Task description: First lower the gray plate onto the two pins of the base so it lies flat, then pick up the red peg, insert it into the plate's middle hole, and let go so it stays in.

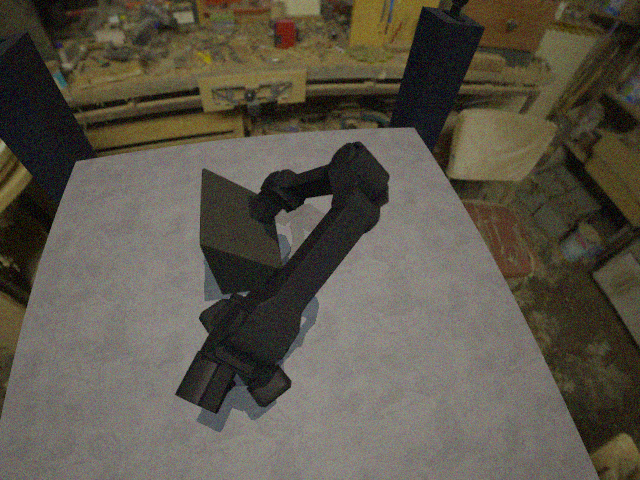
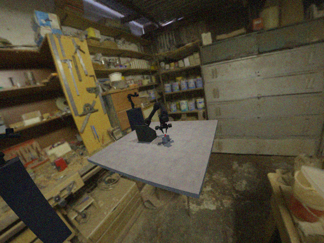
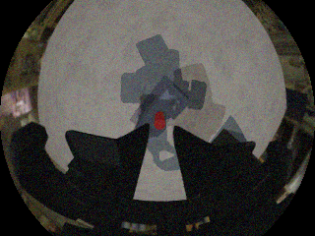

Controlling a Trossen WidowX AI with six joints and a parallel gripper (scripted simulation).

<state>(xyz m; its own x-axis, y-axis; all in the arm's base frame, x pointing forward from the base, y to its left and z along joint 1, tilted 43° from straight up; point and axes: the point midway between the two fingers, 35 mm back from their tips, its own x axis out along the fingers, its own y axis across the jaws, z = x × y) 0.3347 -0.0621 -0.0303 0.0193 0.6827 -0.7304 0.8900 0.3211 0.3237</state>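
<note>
My gripper tip is 4 cm above the red peg. From my gripper tip the other things lie so: base 9 cm below; then gray plate 5 cm below.
</note>
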